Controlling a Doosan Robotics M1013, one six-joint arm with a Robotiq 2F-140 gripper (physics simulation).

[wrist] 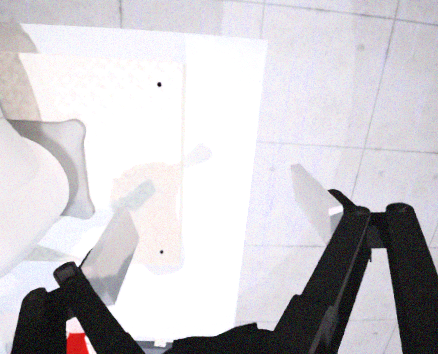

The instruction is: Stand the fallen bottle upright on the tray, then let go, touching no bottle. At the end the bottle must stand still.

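Seen in the pictures: gripper, fingertip midpoint: (211, 203); arm's base at its link origin: (37, 169).
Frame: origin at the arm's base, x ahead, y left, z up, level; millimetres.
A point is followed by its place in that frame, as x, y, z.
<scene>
My gripper (211, 203) @[-77, 287, 260] is open wide, with its two pale finger pads far apart and nothing between them. The left pad is over the white table (220, 270) @[289, 345, -107] and the right pad is over the tiled floor. No bottle can be made out in the wrist view, and the tray cannot be made out either. The picture is very bright and washed out, so pale shapes on the table are hard to tell apart.
A rounded white robot part (30, 195) @[-23, 77, 150] fills the left edge, above a grey foot-like base (77, 165) @[-18, 79, 21]. A pale plate (107, 90) @[-138, 129, 6] with small dark holes lies on the table. A red object (77, 344) @[522, -24, -72] shows partly at the bottom left. Tiled floor (310, 100) lies to the right.
</scene>
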